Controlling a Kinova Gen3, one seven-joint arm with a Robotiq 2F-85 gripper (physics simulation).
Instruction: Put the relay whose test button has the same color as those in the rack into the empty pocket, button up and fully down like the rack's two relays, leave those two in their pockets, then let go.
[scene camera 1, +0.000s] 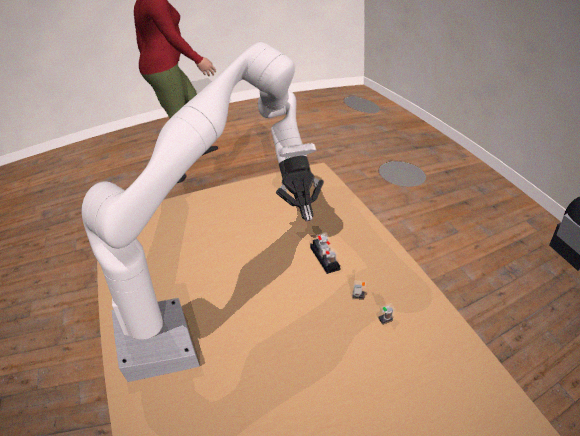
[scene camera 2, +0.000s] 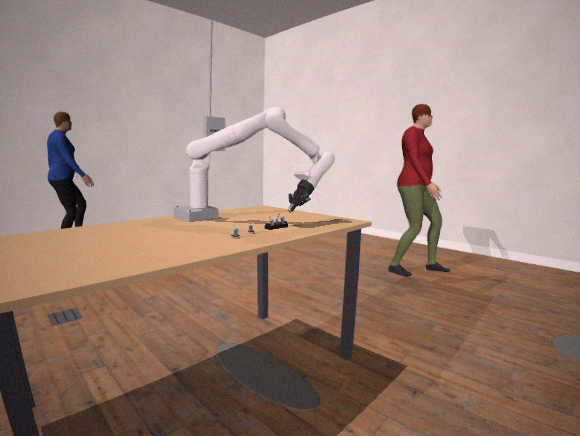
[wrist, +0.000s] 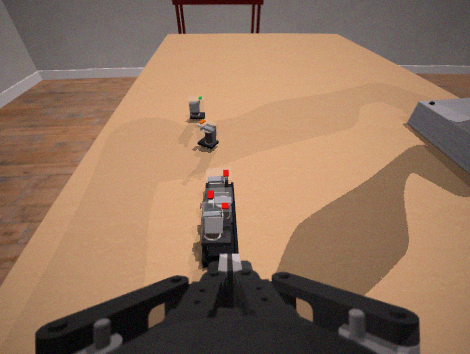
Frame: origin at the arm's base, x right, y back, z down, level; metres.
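Seen in the pictures: gripper, between the fingertips: (scene camera 1: 308, 220) (scene camera 2: 289, 211) (wrist: 229, 268); arm's base, origin of its link: (scene camera 1: 142, 323) (scene camera 2: 199, 206).
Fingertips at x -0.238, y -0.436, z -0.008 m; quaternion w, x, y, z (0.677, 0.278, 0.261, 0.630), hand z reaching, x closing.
Pixels of each thing's top centre, then the offset from my fingertips to it.
- black rack, centre of its top: (wrist: 219, 210) (scene camera 1: 324, 251) (scene camera 2: 276, 222) dx +0.083, dy -0.015, dz +0.038 m
- far relay, centre of its top: (wrist: 218, 172) (scene camera 1: 330, 251) dx +0.115, dy -0.018, dz +0.013 m
- middle relay, centre of its top: (wrist: 218, 193) (scene camera 1: 325, 243) dx +0.083, dy -0.015, dz +0.013 m
- relay with an orange button, centre of its top: (wrist: 206, 122) (scene camera 1: 359, 283) (scene camera 2: 250, 222) dx +0.233, dy -0.047, dz +0.017 m
- relay with a green button, centre of its top: (wrist: 195, 97) (scene camera 1: 388, 307) (scene camera 2: 235, 225) dx +0.322, dy -0.077, dz +0.017 m
The black rack (scene camera 1: 333, 268) (scene camera 2: 270, 227) (wrist: 218, 249) stands on the table and holds three clear relays with red buttons. In the wrist view, the near relay (wrist: 213, 223) and the far relay (wrist: 215, 180) have their buttons on the right. The middle relay (wrist: 223, 200) has its button on the left and sits close to the near one; whether it is fully down or level is hidden. My gripper (scene camera 1: 307, 215) (scene camera 2: 290, 208) (wrist: 229, 268) is shut and empty, tilted, above the table past the rack's near end, apart from the rack.
A relay with an orange button (scene camera 1: 357, 290) (scene camera 2: 251, 228) (wrist: 210, 135) stands on the table beyond the rack. A relay with a green button (scene camera 1: 387, 314) (scene camera 2: 235, 231) (wrist: 194, 107) stands farther along. The arm's grey base (scene camera 1: 157, 345) (scene camera 2: 195, 214) is bolted to the table.
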